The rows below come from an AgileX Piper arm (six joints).
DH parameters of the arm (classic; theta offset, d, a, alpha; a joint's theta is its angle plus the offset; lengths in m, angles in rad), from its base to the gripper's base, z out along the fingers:
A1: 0 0.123 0 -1.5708
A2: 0.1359 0 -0.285 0
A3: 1.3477 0 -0.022 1.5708
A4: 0 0.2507 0 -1.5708
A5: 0 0 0 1.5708
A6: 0 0.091 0 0
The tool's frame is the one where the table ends.
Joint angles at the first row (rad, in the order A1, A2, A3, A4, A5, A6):
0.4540, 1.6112, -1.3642, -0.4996, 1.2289, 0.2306
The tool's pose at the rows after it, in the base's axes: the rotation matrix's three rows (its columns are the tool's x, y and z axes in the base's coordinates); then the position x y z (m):
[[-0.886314 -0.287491 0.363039], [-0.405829 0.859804 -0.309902], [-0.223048 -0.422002 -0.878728]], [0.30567 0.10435 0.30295]
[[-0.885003 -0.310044 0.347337], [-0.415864 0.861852 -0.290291], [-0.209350 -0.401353 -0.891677]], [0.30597 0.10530 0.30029]
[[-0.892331 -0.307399 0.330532], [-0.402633 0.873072 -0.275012], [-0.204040 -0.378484 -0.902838]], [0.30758 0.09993 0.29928]
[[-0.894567 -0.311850 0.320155], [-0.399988 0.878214 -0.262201], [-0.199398 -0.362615 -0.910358]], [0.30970 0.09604 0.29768]
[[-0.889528 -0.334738 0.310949], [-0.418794 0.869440 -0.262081], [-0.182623 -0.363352 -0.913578]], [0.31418 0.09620 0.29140]
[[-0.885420 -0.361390 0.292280], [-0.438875 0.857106 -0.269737], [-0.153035 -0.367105 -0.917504]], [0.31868 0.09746 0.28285]
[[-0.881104 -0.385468 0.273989], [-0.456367 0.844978 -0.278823], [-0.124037 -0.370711 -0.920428]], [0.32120 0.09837 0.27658]
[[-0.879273 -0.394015 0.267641], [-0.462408 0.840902 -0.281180], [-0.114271 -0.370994 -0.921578]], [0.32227 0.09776 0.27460]
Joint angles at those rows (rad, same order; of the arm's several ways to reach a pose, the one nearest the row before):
0.4525, 1.6195, -1.3642, -0.4829, 1.2289, 0.1991
0.4476, 1.6241, -1.3639, -0.4532, 1.2258, 0.1721
0.4231, 1.6241, -1.3639, -0.4237, 1.2228, 0.1518
0.4039, 1.6271, -1.3639, -0.4021, 1.2156, 0.1293
0.3976, 1.6465, -1.3639, -0.3984, 1.2035, 0.1052
0.3957, 1.6727, -1.3639, -0.3985, 1.1990, 0.0834
0.3956, 1.6915, -1.3639, -0.3996, 1.2022, 0.0634
0.3925, 1.6973, -1.3639, -0.3987, 1.2024, 0.0529

